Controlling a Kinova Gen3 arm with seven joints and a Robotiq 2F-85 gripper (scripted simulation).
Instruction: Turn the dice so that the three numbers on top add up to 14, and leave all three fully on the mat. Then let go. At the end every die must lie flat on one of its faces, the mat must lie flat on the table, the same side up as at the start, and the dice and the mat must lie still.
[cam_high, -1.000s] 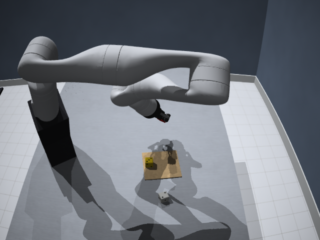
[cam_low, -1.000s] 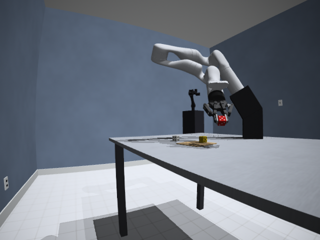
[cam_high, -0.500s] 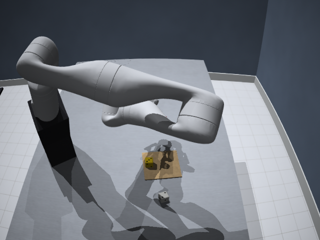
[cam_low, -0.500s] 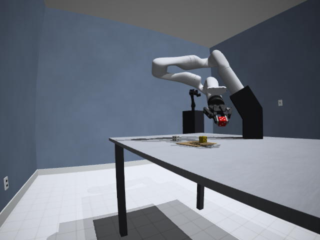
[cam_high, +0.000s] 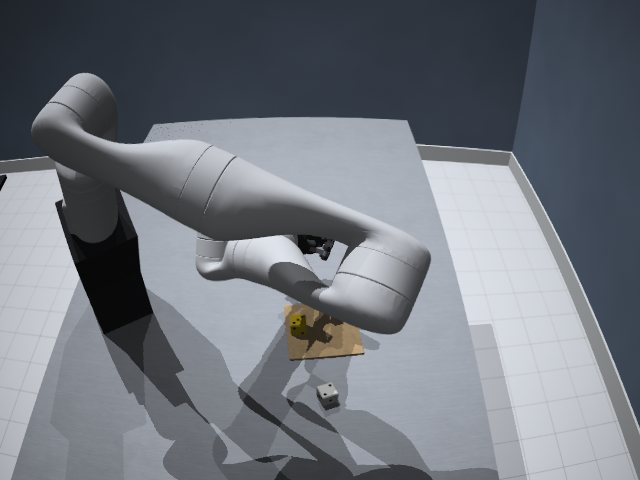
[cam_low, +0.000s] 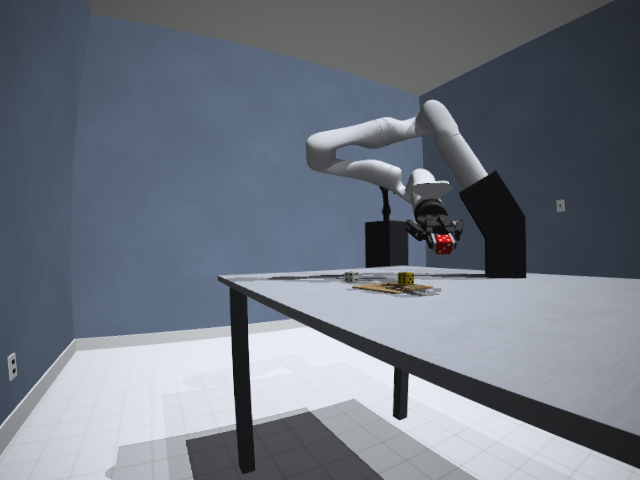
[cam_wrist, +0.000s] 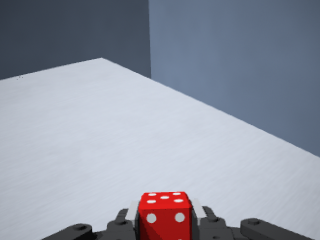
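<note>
Now: the yellow die 70 mm behind my hand, 140 mm to the right of it and 90 mm below it. From my hand the other things lie so: tan mat 20 mm behind, 150 mm to the right, 100 mm below; then red die right at my hand; then white die 50 mm behind, 310 mm to the right, 90 mm below.
</note>
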